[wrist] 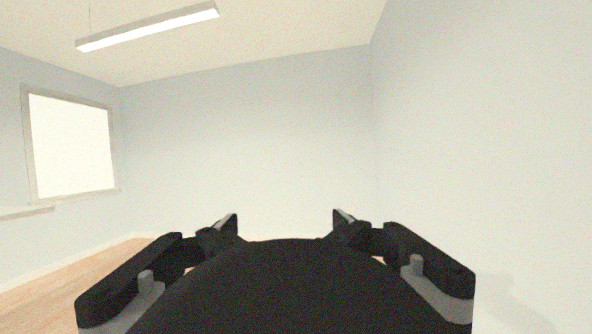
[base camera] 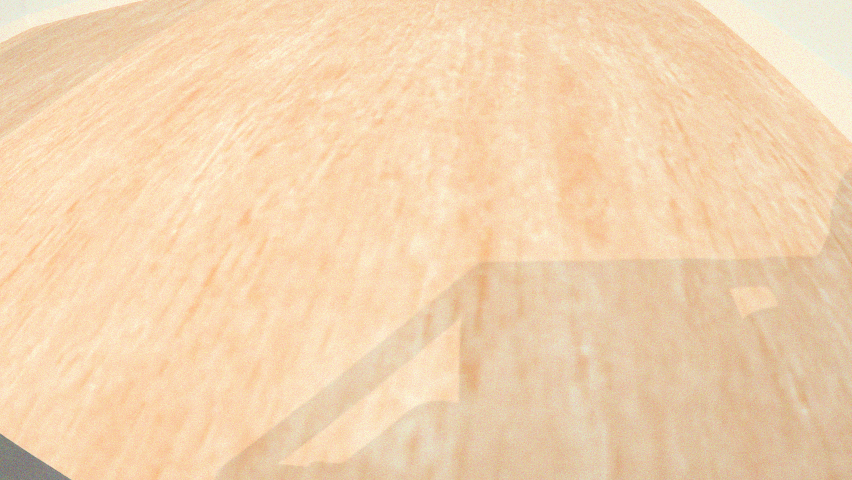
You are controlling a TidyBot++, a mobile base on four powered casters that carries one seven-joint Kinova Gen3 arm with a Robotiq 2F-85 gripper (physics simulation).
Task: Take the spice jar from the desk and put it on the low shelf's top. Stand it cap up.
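Note:
My gripper is open, with its two black fingers wide apart and no object between them. It points level across the room toward a pale wall. The spice jar, the desk and the low shelf cannot be made out in either view. A pale flat edge juts in at the far left of the wrist view, below the window; I cannot tell what it belongs to.
The base camera shows wood floor with the robot's shadow at the lower right and a wall with a pale baseboard at the upper right. In the wrist view, a window is at left and a wall runs along the right.

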